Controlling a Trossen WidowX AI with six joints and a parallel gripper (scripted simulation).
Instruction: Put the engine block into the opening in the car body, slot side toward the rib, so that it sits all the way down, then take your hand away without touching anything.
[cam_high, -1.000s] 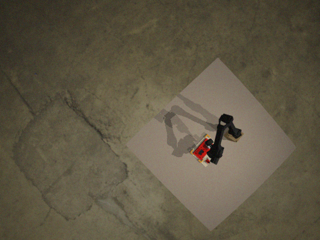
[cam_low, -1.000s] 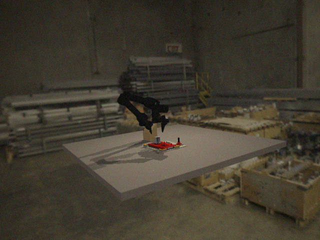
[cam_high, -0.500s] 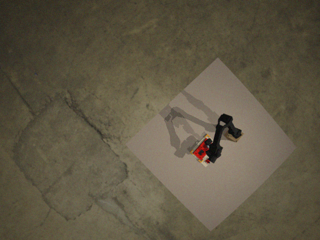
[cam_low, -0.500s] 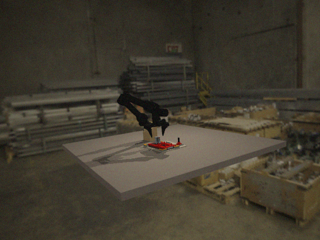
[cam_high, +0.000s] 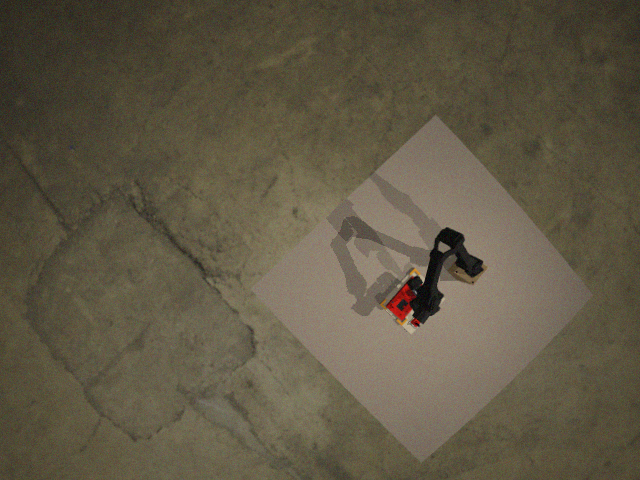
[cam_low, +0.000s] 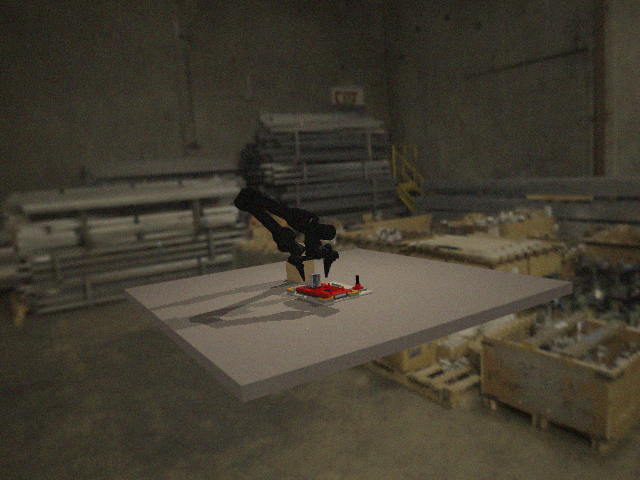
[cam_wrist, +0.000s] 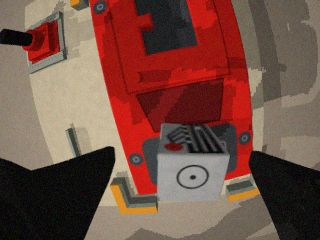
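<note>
The grey engine block is 10 mm to the right of my gripper tip. From my gripper tip the other things lie so: cream base plate 50 mm ahead, 40 mm below, 30 mm to the left.
</note>
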